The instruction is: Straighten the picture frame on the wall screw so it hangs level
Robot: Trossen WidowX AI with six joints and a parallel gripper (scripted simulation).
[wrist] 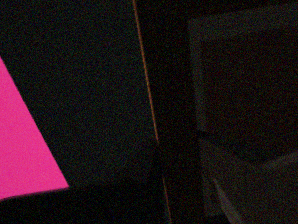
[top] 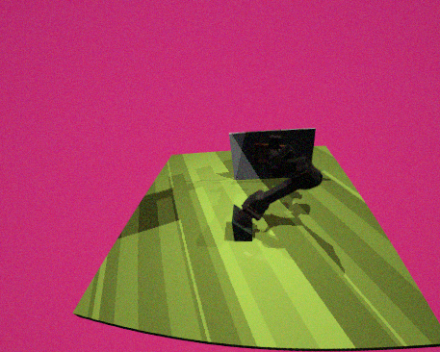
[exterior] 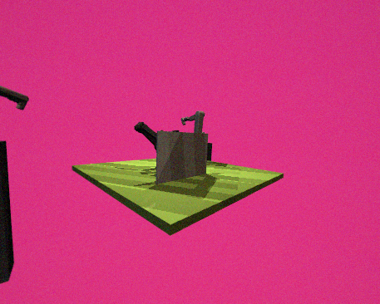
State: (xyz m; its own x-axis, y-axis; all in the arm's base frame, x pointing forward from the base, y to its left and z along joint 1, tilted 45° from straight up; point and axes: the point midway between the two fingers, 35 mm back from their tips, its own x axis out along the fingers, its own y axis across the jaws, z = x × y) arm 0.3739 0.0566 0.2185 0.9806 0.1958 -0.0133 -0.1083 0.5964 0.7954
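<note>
The picture frame is 1 cm to the left of my gripper tip and 5 cm below it. Also, from my gripper tip: grey wall panel: 2 cm ahead, 8 cm below.
</note>
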